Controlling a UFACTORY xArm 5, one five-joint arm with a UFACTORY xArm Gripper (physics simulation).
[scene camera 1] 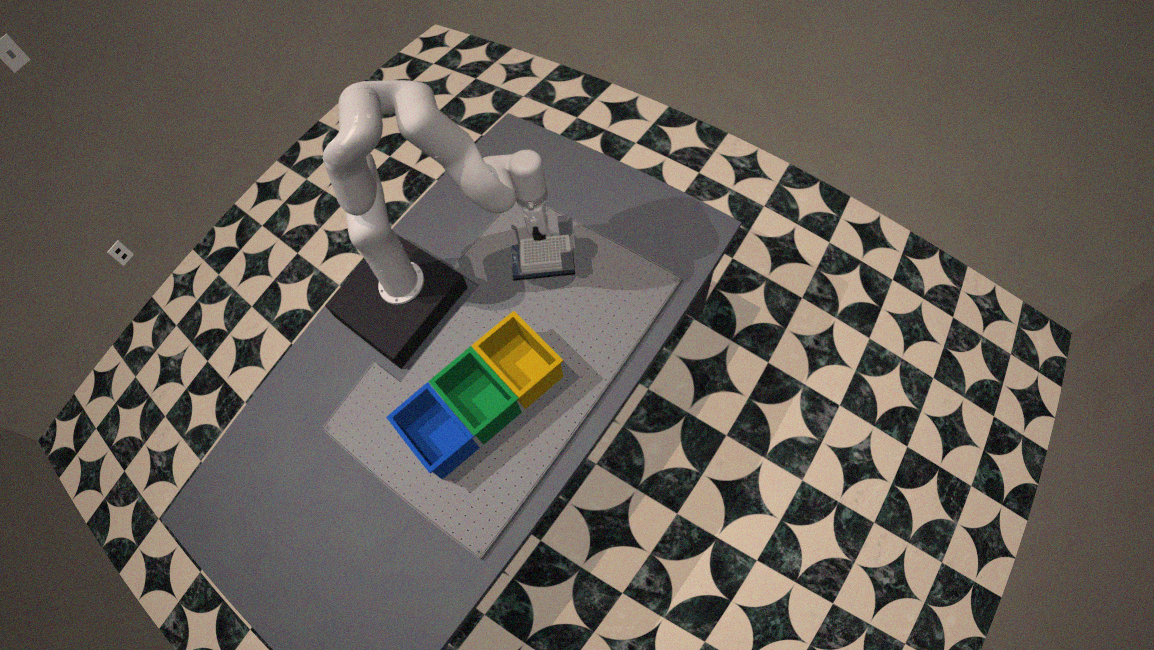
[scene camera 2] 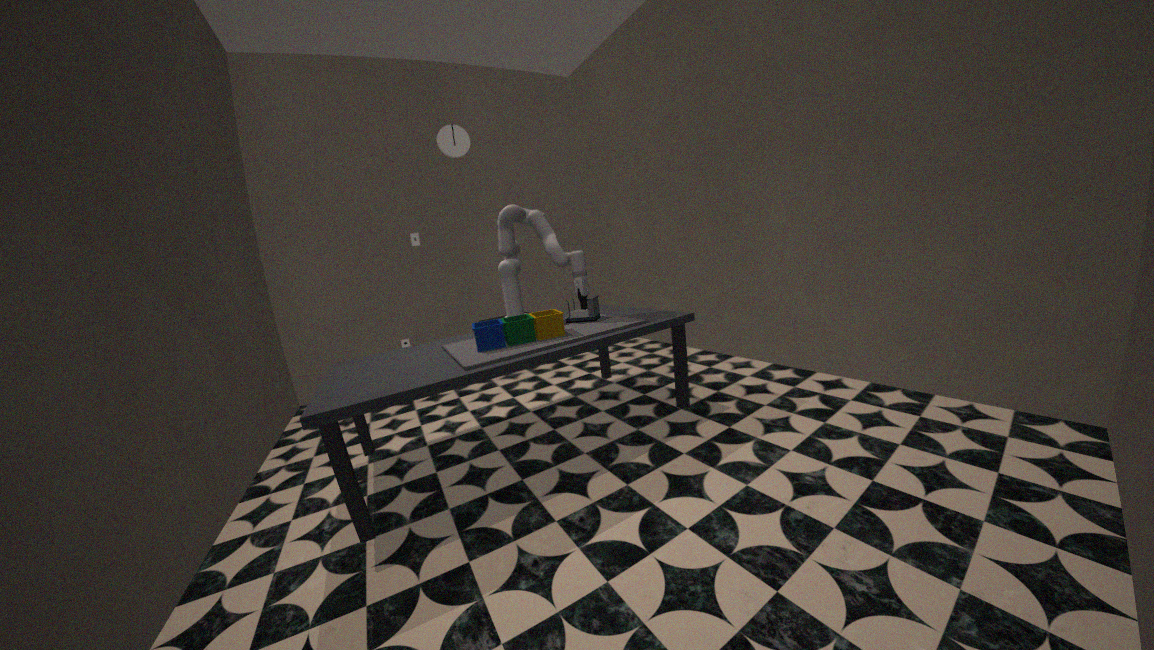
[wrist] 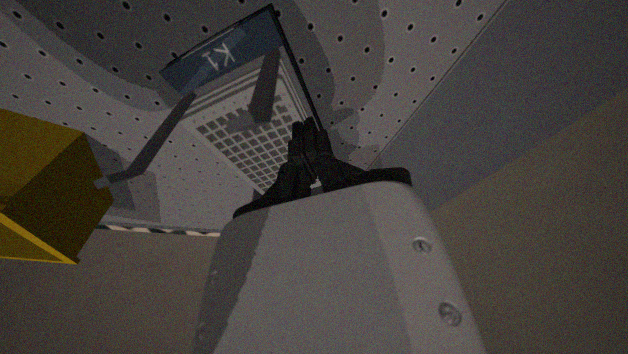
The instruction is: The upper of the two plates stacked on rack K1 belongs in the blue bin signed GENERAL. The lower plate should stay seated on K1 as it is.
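Frame: origin at the arm's base, x ahead, y up, z right, level; centimetres.
Seen in the pictures: gripper, fingertip midpoint: (scene camera 1: 539, 237) (scene camera 2: 584, 309) (wrist: 309, 133); arm's base, origin of the base link: (scene camera 1: 401, 283).
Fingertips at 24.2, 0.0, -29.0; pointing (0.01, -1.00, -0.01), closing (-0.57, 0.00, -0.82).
Offsets run from my fingertips to a thing's top centre, as dx, dy, dz. "spot": to the spot under its first point.
Rack K1 (scene camera 1: 543, 275) (wrist: 255, 37) stands on the perforated board and shows a dark blue label strip. The pale upper plate {+3.4, +0.3, +2.7} (scene camera 1: 542, 253) (wrist: 242, 152), with a grid of wells, lies flat on the rack. Pale layered edges show below it near the label; I cannot clearly tell the lower plate from the upper one. My gripper (scene camera 1: 538, 233) (scene camera 2: 582, 300) (wrist: 309, 133) is shut and empty, its black fingertips at the plate's edge farthest from the bins in scene camera 1; contact cannot be told. The blue bin {spot: +15.4, -2.2, +57.9} (scene camera 1: 458, 460) (scene camera 2: 489, 336) is open-topped; its sign is not readable.
The green bin {+11.2, +4.8, +43.4} (scene camera 1: 500, 425) (scene camera 2: 519, 331) stands beside the blue bin, and the yellow bin (scene camera 1: 543, 385) (scene camera 2: 549, 326) (wrist: 60, 200) is at the row's rack end. Upright dark posts {spot: -4.5, +3.2, +3.5} (wrist: 266, 87) rise at the rack's sides. The arm's dark base (scene camera 1: 436, 310) stands left of the rack.
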